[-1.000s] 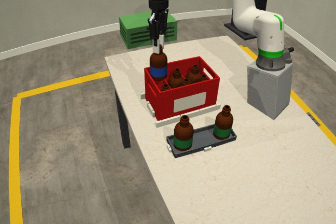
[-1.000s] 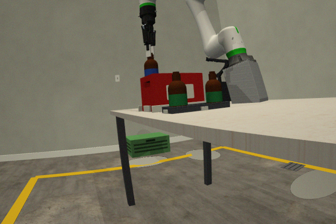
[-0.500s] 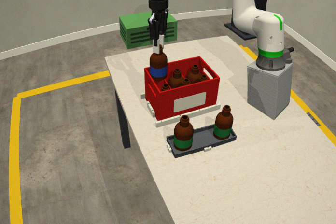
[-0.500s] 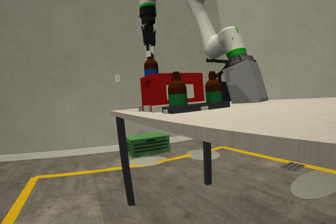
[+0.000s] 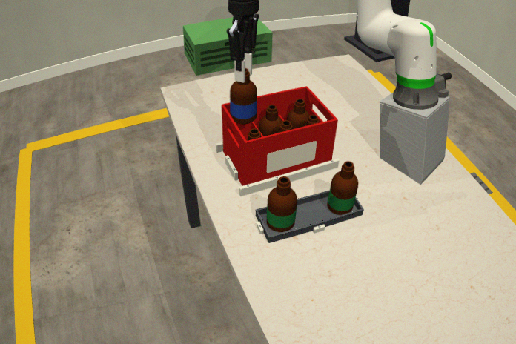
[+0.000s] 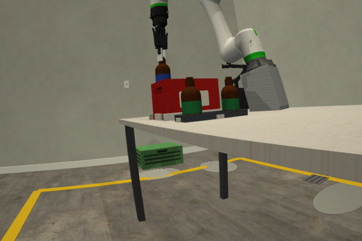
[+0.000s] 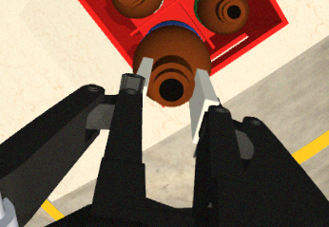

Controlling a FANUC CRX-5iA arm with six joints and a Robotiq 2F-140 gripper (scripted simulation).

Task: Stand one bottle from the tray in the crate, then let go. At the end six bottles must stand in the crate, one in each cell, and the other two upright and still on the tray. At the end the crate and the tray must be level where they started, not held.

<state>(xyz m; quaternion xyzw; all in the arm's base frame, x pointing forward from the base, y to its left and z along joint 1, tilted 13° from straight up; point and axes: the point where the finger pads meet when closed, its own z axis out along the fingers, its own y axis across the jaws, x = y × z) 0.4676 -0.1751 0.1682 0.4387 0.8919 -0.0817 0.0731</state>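
My gripper is now 9 cm above the glass bottle. From my hand the other things lie so: grey tray: 6 cm behind, 29 cm to the left, 30 cm below; red crate: 8 cm behind, 5 cm to the left, 23 cm below.
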